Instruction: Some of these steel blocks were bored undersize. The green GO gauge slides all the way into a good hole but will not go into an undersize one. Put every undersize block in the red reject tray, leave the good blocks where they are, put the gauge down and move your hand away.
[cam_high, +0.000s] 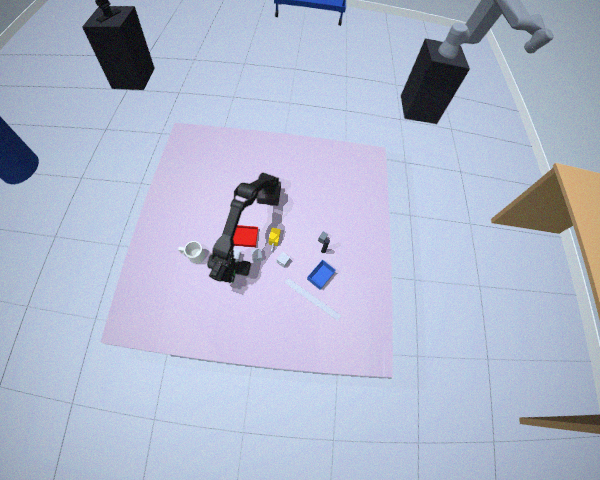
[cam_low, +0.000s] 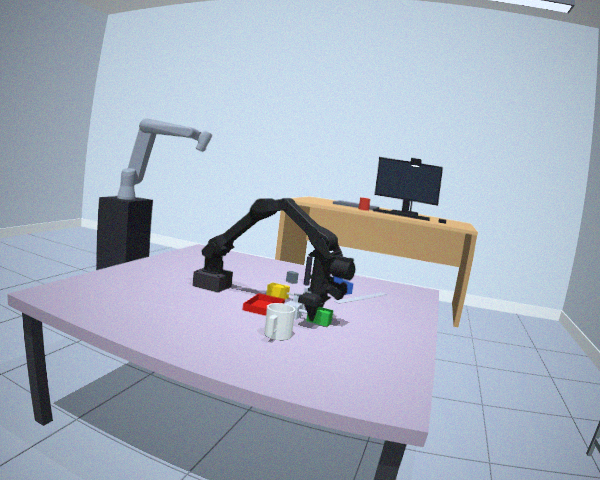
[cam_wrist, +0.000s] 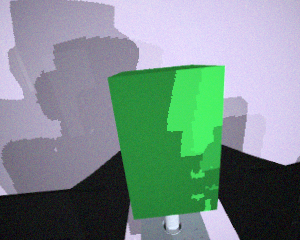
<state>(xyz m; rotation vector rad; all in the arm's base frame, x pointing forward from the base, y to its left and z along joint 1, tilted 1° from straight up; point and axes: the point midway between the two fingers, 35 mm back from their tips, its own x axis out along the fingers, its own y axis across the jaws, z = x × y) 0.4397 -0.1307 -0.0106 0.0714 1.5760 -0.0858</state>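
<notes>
The steel block is 7 cm behind my gripper tip, 1 cm to the left of it and 1 cm above it. Also, from my gripper tip: red reject tray 18 cm behind, 3 cm to the left; then white mug 19 cm to the right, 6 cm behind, 3 cm above; then green GO gauge 2 cm above, 1 cm behind.
</notes>
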